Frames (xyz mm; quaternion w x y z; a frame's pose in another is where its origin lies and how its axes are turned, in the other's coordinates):
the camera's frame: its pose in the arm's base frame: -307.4 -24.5 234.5 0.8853 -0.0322 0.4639 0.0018
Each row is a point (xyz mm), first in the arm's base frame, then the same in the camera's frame.
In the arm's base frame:
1: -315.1 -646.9 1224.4
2: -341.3 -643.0 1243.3
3: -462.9 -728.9 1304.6
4: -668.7 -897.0 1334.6
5: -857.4 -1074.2 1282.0
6: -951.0 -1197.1 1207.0
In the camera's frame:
1: -801.0 -675.6 518.9
2: -831.5 -671.9 508.4
3: -948.9 -757.0 438.3
4: -1086.2 -919.6 276.4
5: -1145.8 -1087.3 81.2
6: -1134.2 -1202.7 -45.5

